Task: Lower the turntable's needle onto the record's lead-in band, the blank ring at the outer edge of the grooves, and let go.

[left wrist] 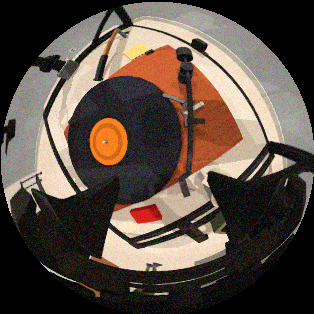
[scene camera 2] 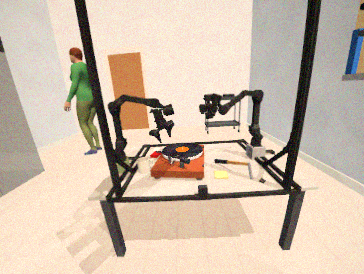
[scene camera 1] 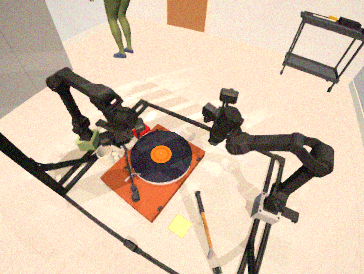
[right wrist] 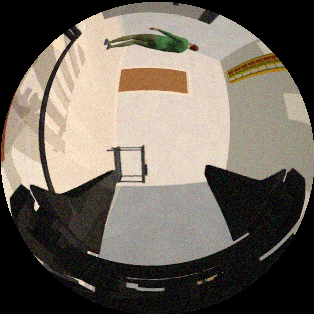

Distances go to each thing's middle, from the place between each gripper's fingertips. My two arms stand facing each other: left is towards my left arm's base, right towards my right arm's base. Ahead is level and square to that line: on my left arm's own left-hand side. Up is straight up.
I see the tonearm (left wrist: 184, 54) 8 cm below my left hand, 8 cm behind it and 3 cm to the right of it.
My right hand is 33 cm past the tonearm, 31 cm to the right of it and 27 cm above it.
